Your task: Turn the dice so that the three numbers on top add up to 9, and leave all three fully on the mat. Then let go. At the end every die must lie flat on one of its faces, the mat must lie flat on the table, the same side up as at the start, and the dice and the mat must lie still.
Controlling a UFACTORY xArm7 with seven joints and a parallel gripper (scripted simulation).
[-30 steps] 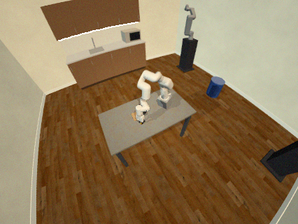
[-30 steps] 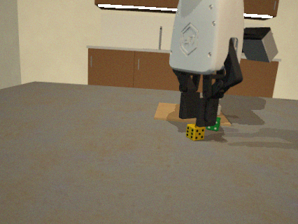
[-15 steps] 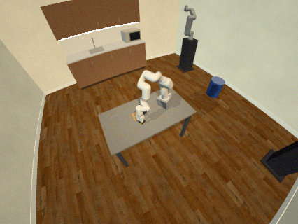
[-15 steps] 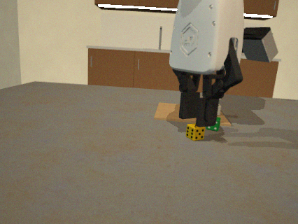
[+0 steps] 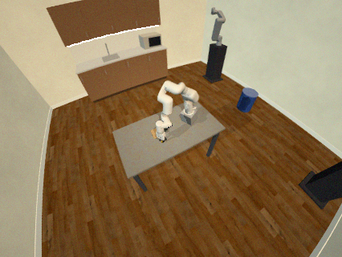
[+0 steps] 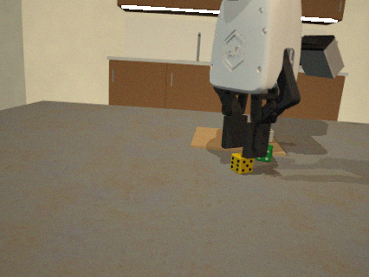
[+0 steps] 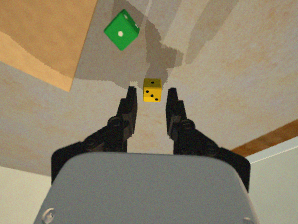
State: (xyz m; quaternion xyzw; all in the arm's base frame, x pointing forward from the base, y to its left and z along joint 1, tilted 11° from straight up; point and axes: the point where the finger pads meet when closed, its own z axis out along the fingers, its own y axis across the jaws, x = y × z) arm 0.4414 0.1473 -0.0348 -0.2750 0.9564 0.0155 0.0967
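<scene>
Right now the yellow die is 3 cm below my hand. Round my hand: tan mat 15 cm to the right, 4 cm below; then white die 15 cm to the right, 6 cm behind, 3 cm below; then green die 5 cm to the right, 4 cm behind, 3 cm below.
</scene>
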